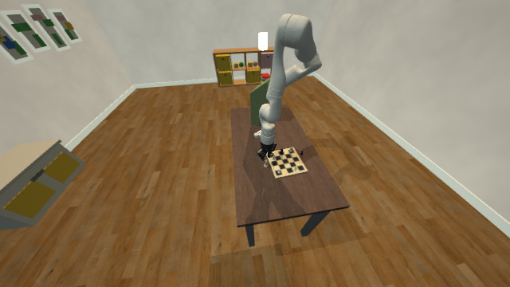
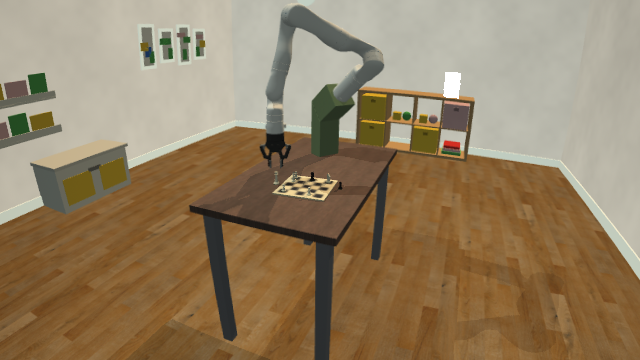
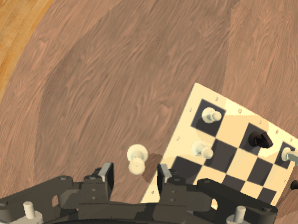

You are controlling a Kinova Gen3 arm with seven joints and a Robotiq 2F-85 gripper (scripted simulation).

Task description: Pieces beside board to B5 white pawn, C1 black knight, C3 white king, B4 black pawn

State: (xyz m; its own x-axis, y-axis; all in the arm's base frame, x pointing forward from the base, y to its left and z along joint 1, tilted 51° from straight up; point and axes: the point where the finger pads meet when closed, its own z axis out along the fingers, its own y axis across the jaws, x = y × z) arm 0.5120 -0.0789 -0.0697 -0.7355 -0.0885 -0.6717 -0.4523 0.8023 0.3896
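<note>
Right now the white king is 60 mm below my hand. Also, from my hand: black pawn: 80 mm behind, 270 mm to the left, 80 mm below; black knight: 100 mm behind, 130 mm to the left, 70 mm below; chessboard: 20 mm behind, 140 mm to the left, 90 mm below.
</note>
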